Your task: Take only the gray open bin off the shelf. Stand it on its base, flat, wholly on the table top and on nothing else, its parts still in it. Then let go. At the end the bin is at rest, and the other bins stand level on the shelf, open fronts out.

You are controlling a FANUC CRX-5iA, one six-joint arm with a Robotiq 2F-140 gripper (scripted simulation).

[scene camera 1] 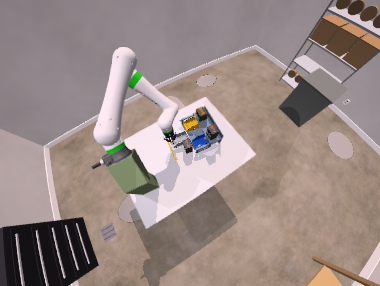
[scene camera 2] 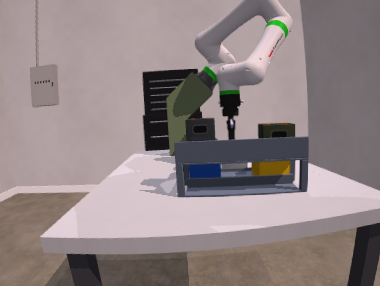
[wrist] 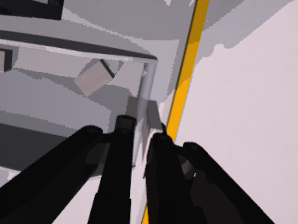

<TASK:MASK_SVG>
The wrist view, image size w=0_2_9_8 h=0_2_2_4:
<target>my gripper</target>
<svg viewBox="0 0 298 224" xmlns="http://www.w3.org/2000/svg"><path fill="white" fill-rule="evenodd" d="M149 100L142 130L142 165L145 166L143 179L145 178L148 224L275 224L203 147L195 142L184 142L183 147L174 144L172 138L167 134L166 126L161 122L157 101ZM137 97L128 96L125 115L118 115L116 117L114 132L103 133L103 129L95 125L84 126L0 187L0 224L52 224L97 170L98 164L105 165L87 224L130 224L130 189L134 134L136 135Z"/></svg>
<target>gray open bin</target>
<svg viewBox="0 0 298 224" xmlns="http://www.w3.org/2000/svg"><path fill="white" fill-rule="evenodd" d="M104 165L99 164L98 169L88 181L101 178ZM0 30L0 48L13 50L12 70L5 73L0 72L0 170L19 174L83 126L95 125L101 127L103 133L113 132L116 117L118 115L125 115L128 96L137 97L138 128L134 141L132 170L135 170L145 116L158 64L157 57L90 43ZM103 59L115 77L87 98L76 85L74 79L96 62Z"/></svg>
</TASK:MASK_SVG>
